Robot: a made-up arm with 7 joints.
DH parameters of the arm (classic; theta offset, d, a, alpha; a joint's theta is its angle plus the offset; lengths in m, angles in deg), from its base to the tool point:
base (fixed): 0 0 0 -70
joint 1: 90 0 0 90
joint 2: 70 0 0 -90
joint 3: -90 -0.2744 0.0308 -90
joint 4: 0 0 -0.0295 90
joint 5: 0 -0.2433 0 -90
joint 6: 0 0 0 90
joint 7: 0 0 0 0
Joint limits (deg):
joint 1: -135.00..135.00
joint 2: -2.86..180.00
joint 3: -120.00..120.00
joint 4: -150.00..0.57
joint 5: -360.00..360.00
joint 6: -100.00..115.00
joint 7: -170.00..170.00
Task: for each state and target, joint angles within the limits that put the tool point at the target. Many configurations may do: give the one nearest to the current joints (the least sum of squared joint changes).
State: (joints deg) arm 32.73 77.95 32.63 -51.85 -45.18 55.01 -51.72
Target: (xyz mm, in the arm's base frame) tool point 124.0 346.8 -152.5
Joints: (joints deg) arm 37.81 66.17 20.21 -93.71 -45.18 55.01 -51.72
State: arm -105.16 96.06 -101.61 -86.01 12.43 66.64 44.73
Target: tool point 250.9 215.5 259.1
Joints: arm -121.41 104.10 -87.01 -86.03 12.43 66.64 44.73
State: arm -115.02 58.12 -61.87 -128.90 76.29 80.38 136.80
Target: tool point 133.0 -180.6 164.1
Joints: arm -121.02 48.58 -60.68 -129.20 76.29 80.38 136.80
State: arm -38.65 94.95 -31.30 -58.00 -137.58 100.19 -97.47
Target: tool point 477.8 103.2 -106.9
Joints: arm -57.79 41.82 -40.90 -45.89 -137.58 100.19 -97.47
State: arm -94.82 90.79 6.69 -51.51 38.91 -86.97 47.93
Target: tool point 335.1 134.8 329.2
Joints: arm -98.89 56.70 -8.29 -54.07 38.91 -86.97 47.93
